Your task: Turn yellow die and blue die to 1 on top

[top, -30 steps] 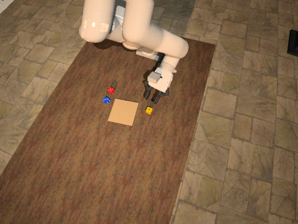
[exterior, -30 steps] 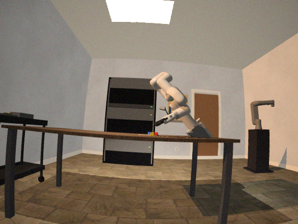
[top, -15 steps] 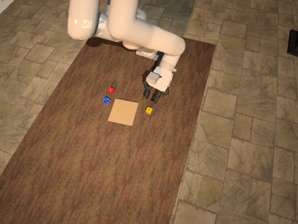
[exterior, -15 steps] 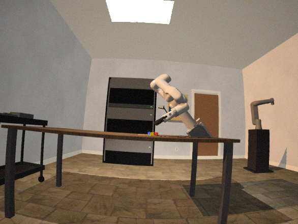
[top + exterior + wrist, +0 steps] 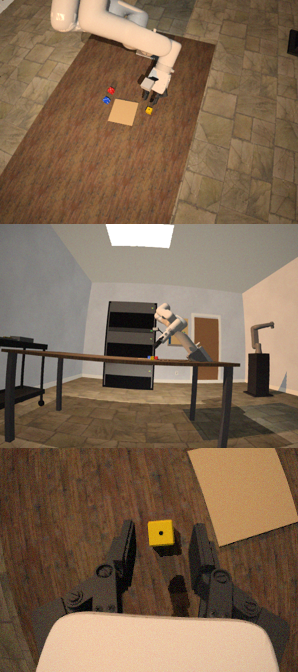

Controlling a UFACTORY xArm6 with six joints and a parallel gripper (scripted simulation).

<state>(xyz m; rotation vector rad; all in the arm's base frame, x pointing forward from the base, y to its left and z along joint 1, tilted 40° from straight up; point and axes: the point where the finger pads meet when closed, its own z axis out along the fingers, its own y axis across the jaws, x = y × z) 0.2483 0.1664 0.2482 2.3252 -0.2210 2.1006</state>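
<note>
Now: hand 100 mm above the yellow die and 20 mm short of it. Also, from my hand: red die (260 mm to the right, 100 mm below); tan mat (130 mm to the right, 120 mm below, 80 mm ahead); blue die (250 mm to the right, 100 mm below, 60 mm ahead).
</note>
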